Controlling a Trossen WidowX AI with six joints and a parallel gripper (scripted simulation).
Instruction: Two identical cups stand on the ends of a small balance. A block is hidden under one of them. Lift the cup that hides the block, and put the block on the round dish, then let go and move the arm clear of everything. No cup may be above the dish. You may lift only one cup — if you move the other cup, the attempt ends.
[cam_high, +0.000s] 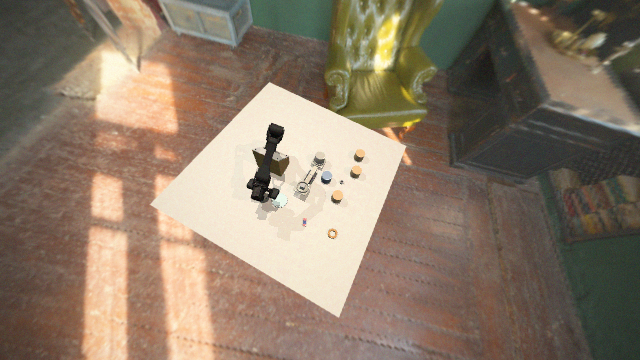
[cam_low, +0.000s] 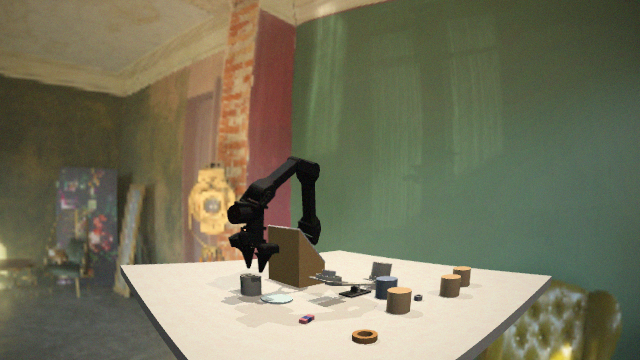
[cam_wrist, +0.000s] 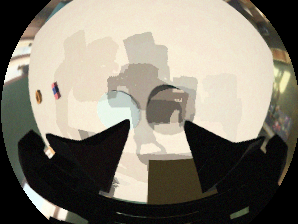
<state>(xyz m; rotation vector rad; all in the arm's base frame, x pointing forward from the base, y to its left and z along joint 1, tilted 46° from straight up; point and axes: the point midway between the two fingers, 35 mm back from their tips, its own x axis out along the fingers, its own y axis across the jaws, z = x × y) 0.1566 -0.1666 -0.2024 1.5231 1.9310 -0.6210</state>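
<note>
The round dish is 80 mm ahead of my gripper tip, 40 mm to the left of it and 80 mm below it. Also, from my gripper tip: red-and-blue piece 300 mm ahead, 80 mm below; orange ring 480 mm ahead, 40 mm to the left, 80 mm below; blue cylinder 250 mm ahead, 360 mm to the left, 50 mm below.
</note>
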